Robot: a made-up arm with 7 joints.
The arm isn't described. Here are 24 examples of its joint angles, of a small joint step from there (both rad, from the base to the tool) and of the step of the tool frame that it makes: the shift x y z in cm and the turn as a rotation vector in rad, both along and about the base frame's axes.
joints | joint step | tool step
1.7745 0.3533 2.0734 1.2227 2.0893 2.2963 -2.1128 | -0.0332 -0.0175 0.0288 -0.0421 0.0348 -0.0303 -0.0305 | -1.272 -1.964 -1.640 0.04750 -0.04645 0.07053
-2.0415 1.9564 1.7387 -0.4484 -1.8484 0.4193 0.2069 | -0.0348 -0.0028 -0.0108 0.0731 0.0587 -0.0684 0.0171 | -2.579 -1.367 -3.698 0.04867 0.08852 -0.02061
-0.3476 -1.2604 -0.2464 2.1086 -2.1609 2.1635 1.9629 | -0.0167 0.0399 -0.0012 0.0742 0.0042 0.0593 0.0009 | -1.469 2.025 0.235 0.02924 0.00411 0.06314
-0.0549 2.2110 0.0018 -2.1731 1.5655 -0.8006 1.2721 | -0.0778 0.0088 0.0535 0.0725 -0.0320 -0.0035 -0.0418 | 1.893 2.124 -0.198 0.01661 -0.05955 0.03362
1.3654 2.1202 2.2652 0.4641 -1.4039 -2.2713 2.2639 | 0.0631 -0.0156 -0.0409 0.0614 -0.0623 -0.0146 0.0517 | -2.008 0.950 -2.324 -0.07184 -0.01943 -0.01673
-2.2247 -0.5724 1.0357 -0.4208 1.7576 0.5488 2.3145 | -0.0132 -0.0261 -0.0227 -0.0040 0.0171 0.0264 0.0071 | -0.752 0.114 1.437 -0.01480 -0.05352 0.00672
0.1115 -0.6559 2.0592 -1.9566 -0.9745 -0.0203 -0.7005 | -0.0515 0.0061 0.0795 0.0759 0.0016 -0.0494 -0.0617 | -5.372 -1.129 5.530 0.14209 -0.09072 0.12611
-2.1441 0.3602 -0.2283 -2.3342 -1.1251 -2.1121 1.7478 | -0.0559 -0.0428 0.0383 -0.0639 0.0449 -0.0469 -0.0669 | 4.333 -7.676 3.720 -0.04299 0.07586 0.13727
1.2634 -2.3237 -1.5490 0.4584 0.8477 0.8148 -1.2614 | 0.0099 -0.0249 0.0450 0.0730 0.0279 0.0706 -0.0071 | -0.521 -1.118 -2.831 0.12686 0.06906 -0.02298
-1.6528 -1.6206 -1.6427 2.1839 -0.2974 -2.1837 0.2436 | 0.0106 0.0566 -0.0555 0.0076 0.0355 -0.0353 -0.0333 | -1.090 -1.877 3.619 0.09104 -0.03610 -0.00478
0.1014 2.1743 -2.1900 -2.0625 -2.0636 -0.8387 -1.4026 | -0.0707 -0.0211 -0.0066 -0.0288 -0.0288 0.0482 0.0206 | -0.175 0.081 -0.631 0.05298 -0.03787 0.06750
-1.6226 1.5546 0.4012 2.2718 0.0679 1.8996 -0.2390 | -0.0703 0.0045 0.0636 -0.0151 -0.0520 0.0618 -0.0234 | -2.035 0.388 1.362 0.00424 -0.04926 0.01709
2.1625 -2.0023 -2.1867 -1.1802 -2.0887 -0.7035 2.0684 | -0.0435 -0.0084 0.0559 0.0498 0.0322 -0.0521 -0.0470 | -1.180 0.004 1.278 0.05087 -0.08620 -0.05357
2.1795 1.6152 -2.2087 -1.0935 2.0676 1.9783 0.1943 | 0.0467 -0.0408 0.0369 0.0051 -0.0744 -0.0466 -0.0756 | 0.084 4.142 -3.628 0.08251 -0.04384 -0.03134
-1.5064 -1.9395 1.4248 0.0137 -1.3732 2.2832 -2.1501 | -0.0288 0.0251 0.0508 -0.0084 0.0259 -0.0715 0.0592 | 0.500 -2.275 1.740 0.03318 0.09186 0.07815
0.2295 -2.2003 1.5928 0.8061 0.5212 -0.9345 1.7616 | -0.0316 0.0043 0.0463 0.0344 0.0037 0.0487 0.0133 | 0.470 -0.522 -1.673 -0.00039 -0.08683 0.01563
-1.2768 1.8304 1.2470 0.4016 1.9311 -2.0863 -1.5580 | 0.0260 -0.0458 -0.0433 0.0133 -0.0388 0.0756 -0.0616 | -0.856 -0.178 -1.900 -0.06165 0.03579 -0.13502
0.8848 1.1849 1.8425 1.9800 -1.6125 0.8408 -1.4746 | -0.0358 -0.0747 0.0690 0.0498 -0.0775 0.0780 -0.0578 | -0.351 2.605 -0.528 -0.10160 0.08693 0.05501
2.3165 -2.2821 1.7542 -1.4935 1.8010 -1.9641 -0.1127 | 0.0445 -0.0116 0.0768 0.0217 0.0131 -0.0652 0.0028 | 1.019 4.122 -0.991 -0.02553 0.01038 -0.05099
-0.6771 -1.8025 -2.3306 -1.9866 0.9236 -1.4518 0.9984 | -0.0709 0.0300 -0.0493 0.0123 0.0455 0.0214 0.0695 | 5.144 -0.611 -0.918 0.04124 -0.06741 -0.02209
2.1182 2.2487 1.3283 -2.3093 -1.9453 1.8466 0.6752 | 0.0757 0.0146 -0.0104 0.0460 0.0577 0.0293 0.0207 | -2.890 4.315 0.374 -0.05924 -0.01115 -0.11461
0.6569 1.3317 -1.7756 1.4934 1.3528 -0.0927 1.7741 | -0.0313 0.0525 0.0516 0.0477 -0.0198 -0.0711 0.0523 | 0.865 4.381 -2.413 -0.08425 0.09647 0.08209
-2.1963 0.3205 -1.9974 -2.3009 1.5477 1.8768 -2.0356 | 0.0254 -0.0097 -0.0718 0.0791 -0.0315 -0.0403 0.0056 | 3.049 1.543 -2.546 -0.10431 0.01107 -0.13566
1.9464 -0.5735 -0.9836 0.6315 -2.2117 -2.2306 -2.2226 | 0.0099 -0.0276 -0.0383 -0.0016 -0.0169 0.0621 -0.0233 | 0.430 0.145 1.425 -0.02785 -0.01267 -0.00677
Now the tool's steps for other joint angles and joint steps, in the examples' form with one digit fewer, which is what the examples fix.
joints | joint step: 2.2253 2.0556 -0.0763 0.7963 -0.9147 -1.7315 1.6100 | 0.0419 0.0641 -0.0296 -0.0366 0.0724 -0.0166 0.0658
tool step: -2.52 -4.62 -2.13 -0.1838 0.0094 0.0550
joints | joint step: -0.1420 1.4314 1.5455 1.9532 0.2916 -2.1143 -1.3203 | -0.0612 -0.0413 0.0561 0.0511 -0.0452 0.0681 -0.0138
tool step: -2.73 0.36 -2.97 -0.0162 -0.0814 0.0178
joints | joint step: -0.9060 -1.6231 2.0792 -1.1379 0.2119 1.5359 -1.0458 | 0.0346 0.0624 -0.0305 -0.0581 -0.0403 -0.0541 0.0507
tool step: 0.29 2.45 -2.39 -0.0646 0.0427 -0.0604
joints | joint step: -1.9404 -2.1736 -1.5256 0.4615 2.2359 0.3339 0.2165 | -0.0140 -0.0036 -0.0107 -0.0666 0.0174 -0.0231 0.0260
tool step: -0.29 -0.03 0.57 0.0319 -0.0003 0.0282
